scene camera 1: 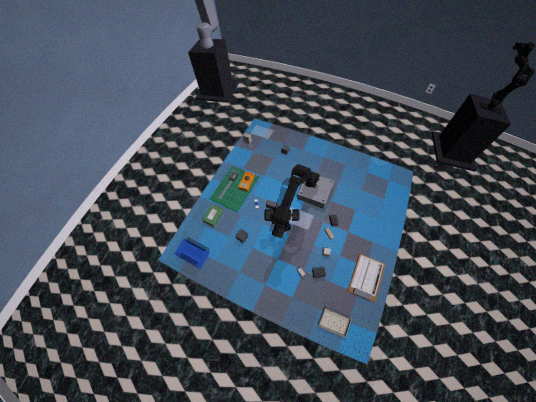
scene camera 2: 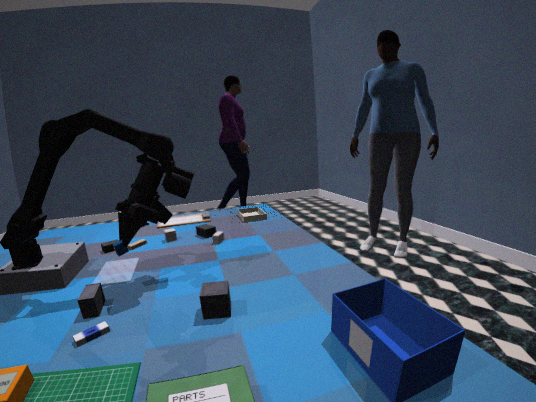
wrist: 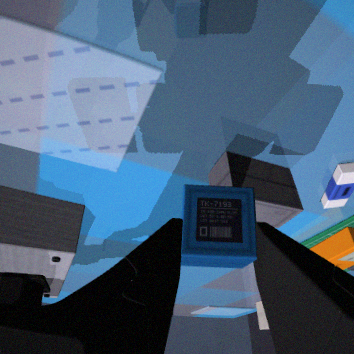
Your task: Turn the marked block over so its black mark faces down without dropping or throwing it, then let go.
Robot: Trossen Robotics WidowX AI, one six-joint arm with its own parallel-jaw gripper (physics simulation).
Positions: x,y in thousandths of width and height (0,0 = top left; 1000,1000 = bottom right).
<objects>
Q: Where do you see a marked block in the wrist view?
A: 617,648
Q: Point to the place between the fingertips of the gripper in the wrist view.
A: At 612,654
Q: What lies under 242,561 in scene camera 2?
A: The gripper.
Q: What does the gripper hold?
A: A marked block.
</objects>
